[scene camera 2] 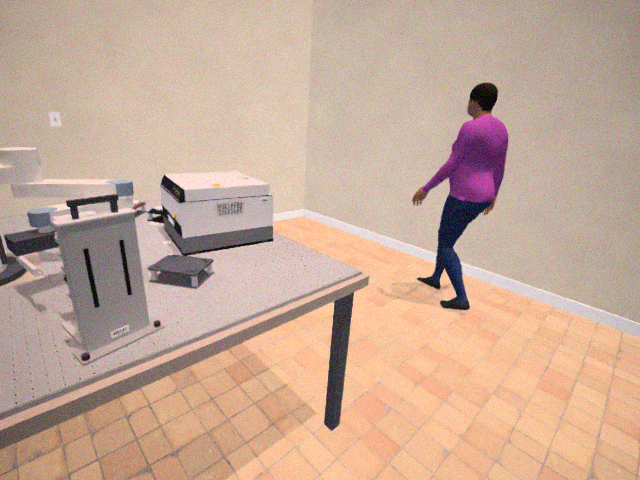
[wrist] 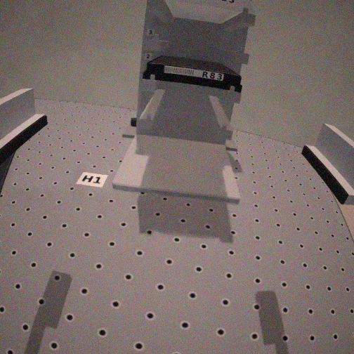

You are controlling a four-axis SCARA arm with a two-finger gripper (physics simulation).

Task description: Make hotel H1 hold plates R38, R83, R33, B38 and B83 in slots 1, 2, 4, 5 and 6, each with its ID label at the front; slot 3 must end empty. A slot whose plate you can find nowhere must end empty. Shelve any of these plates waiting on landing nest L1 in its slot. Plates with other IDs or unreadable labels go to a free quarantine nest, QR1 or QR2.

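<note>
Hotel H1 [scene camera 2: 105, 289] [wrist: 187, 117] stands upright, seen from its back in the scene view and from its open front in the wrist view. A black plate labelled R83 [wrist: 195, 74] sits in slot 2, its label facing front. Slot 1 below it and slot 3 above it show no plate. Part of a pale plate [wrist: 215, 11] shows higher up at the top edge; its label is cut off except for a final 3. The slots above are out of the wrist view. My gripper [wrist: 178, 113] is open and empty, facing the hotel's front from a short distance.
The H1 tag [wrist: 92, 179] lies left of the hotel's base. A dark low platform on pale feet [scene camera 2: 180, 264] and a large white instrument [scene camera 2: 217, 211] stand on the bench [scene camera 2: 289, 268]. A person in a purple top [scene camera 2: 478, 160] stands on the floor beyond the bench.
</note>
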